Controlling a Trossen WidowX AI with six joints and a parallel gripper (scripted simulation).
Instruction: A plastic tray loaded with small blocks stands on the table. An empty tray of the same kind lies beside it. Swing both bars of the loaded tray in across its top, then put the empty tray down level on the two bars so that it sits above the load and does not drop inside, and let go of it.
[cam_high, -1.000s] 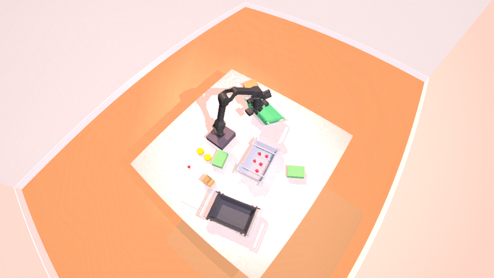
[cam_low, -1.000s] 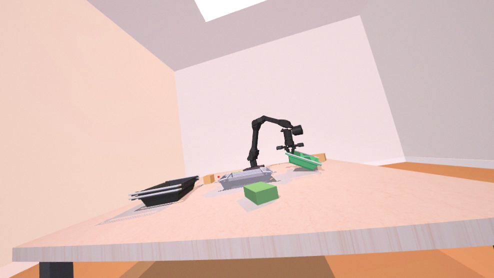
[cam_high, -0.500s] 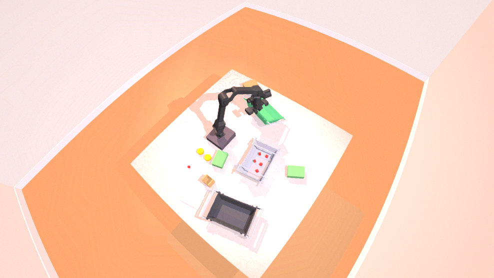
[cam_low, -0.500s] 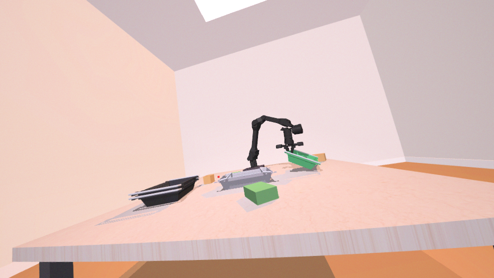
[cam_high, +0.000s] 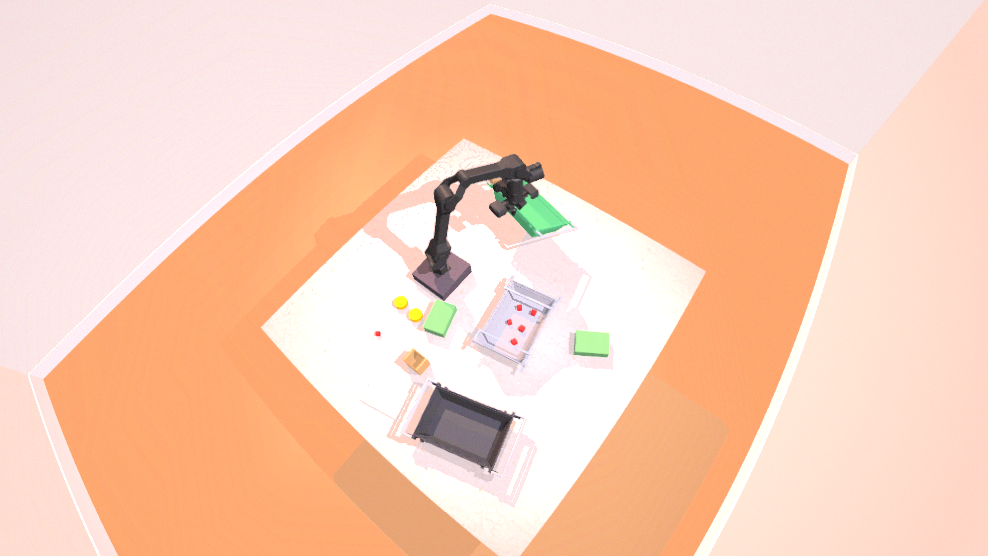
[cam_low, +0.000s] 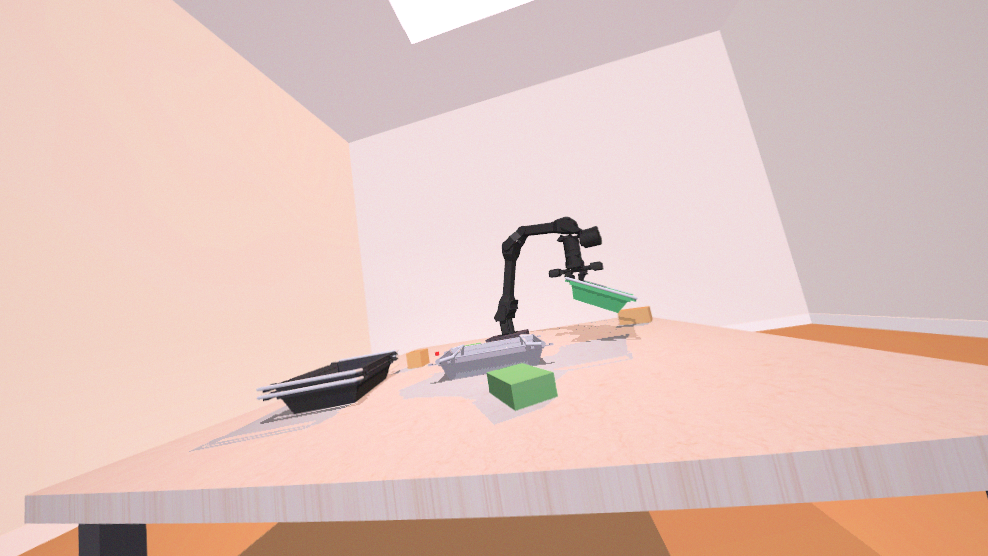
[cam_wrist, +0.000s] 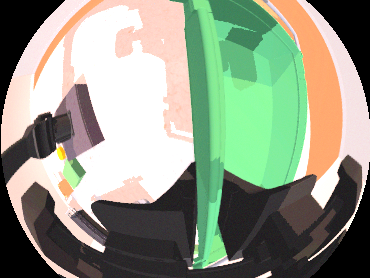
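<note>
The green tray lies 80 mm to the left of my gripper tip, 10 mm below it and 10 mm ahead of it. Round my gripper tip: red block: 660 mm to the right, 160 mm below, 20 mm behind.
</note>
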